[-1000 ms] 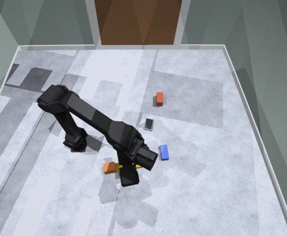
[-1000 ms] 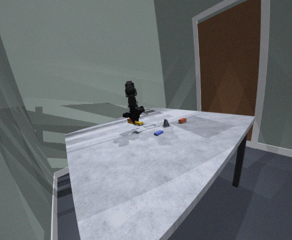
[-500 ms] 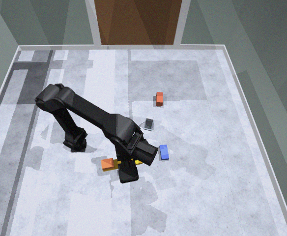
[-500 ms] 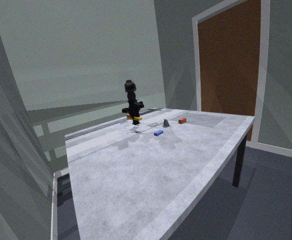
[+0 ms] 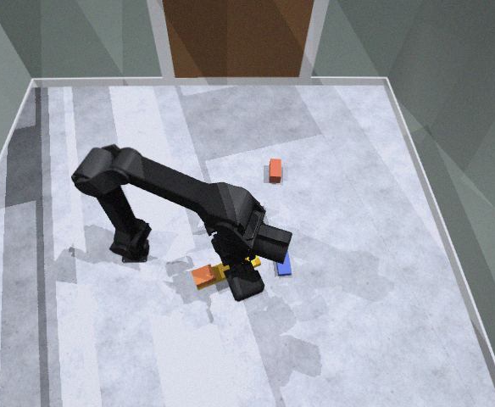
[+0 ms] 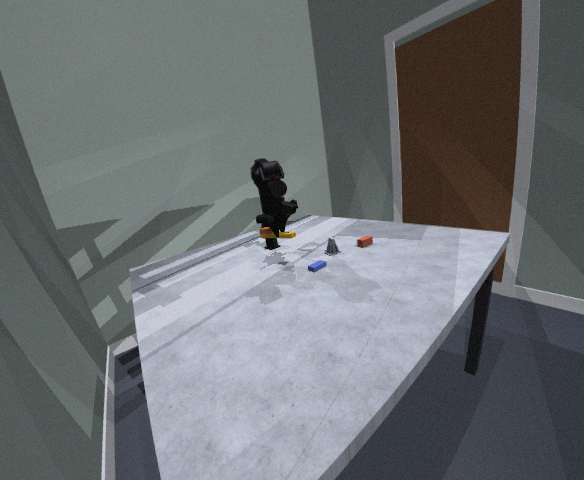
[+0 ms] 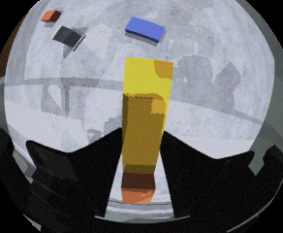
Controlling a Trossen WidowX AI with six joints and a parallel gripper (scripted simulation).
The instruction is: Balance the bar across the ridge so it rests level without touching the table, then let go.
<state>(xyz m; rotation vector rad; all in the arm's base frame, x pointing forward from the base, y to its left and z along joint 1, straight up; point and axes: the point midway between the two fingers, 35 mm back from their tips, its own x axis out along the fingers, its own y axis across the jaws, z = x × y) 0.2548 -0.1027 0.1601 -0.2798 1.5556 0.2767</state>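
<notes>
Now: the bar 40 mm behind my gripper tip, 10 mm to the right of it and 10 mm above it. Also, from my gripper tip: red-brown block: 140 mm ahead, 350 mm to the left, 110 mm below; then blue block: 130 mm ahead, 50 mm to the left, 120 mm below.
</notes>
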